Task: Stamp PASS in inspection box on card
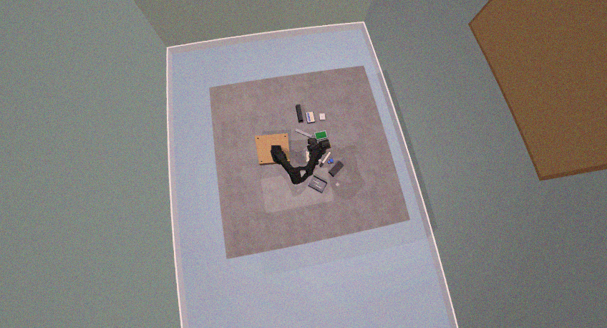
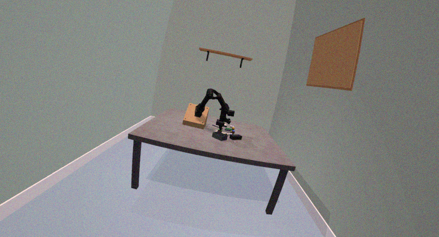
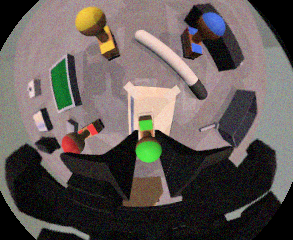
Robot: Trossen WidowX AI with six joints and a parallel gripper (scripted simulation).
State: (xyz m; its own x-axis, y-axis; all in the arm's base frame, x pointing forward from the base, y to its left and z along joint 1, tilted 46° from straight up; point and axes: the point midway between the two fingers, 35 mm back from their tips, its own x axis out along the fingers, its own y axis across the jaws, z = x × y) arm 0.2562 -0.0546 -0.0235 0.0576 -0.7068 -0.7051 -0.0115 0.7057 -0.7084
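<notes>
Right now my gripper tip is 2 cm above the cream card, 1 cm to the left of it and 1 cm short of it. From my gripper tip the other things lie so: red-knobbed stamp: 9 cm to the left; black block: 17 cm ahead, 11 cm to the right; green ink pad: 15 cm to the left, 8 cm ahead, 2 cm below.
</notes>
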